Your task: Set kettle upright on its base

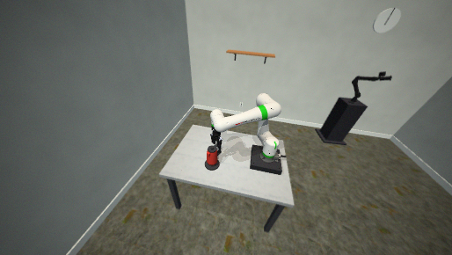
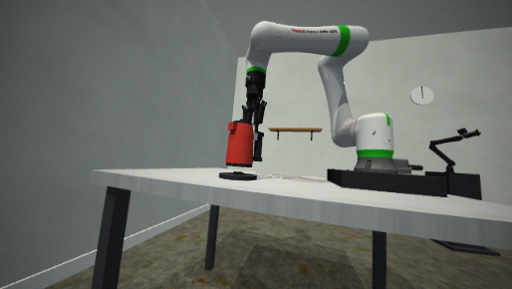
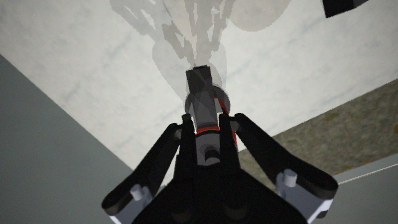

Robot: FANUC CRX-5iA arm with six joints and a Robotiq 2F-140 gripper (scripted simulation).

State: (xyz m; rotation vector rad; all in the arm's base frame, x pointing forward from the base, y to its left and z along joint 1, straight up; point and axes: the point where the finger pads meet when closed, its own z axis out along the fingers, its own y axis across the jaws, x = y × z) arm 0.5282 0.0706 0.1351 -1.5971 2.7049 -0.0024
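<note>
Right now my hand is 10 mm short of the red kettle, 20 mm to the right of it and 50 mm above it. Round my hand: round black base 30 mm ahead, 50 mm to the left, 180 mm below.
</note>
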